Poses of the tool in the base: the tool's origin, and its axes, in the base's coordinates. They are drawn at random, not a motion.
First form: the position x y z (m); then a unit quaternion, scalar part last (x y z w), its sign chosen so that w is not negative.
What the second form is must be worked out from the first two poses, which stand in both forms.
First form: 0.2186 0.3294 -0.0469 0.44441 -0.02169 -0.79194 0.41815
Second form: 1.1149 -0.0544 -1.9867 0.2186 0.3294 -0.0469
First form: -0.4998 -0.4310 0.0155 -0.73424 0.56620 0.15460 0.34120
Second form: -1.9100 1.4729 0.4022 -0.4998 -0.4310 0.0155
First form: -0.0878 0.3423 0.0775 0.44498 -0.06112 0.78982 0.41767
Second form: 1.1165 -0.1534 1.9818 -0.0878 0.3423 0.0775
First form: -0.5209 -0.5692 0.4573 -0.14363 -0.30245 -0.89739 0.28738
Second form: -0.3837 -0.8079 -2.3972 -0.5209 -0.5692 0.4573
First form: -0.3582 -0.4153 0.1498 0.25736 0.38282 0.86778 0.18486
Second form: 0.7253 1.0789 2.4457 -0.3582 -0.4153 0.1498
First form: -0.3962 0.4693 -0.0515 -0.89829 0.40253 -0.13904 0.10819
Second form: -2.6428 1.1843 -0.4091 -0.3962 0.4693 -0.0515
